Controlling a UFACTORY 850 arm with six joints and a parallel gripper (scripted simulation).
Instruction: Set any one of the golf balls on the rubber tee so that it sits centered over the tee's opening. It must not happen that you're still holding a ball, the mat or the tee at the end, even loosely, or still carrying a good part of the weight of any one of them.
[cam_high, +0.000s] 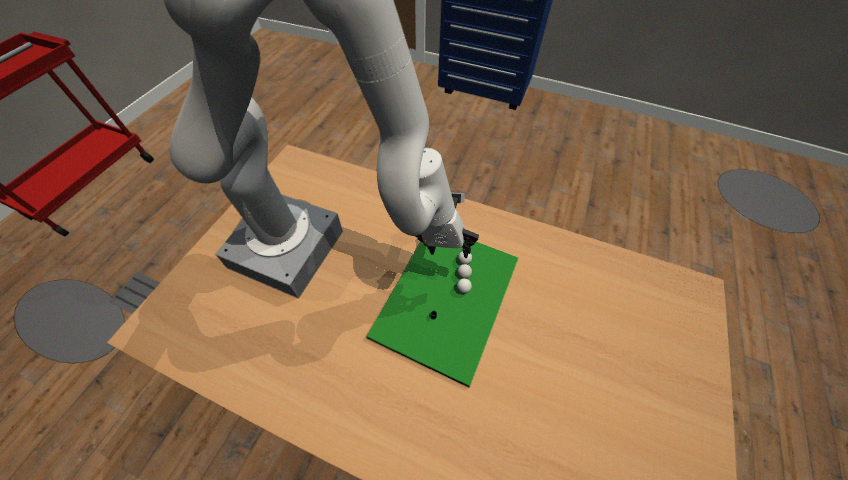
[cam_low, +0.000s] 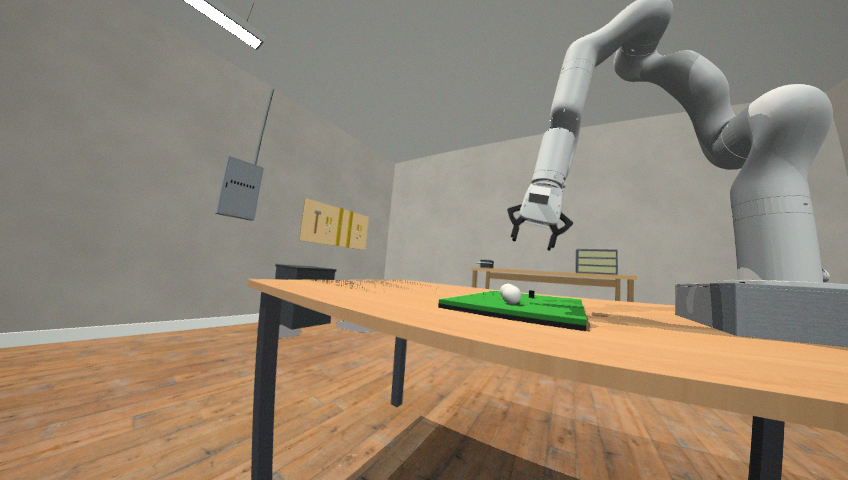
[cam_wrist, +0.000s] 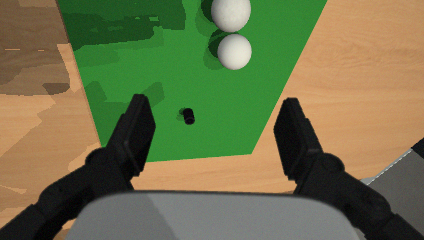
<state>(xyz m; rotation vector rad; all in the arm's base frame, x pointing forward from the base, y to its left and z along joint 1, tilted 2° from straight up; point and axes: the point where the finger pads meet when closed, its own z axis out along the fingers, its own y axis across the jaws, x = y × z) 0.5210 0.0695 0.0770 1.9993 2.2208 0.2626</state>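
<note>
Now: hand 16 cm above the green mat, 9 cm to the left of it and 1 cm short of it.
</note>
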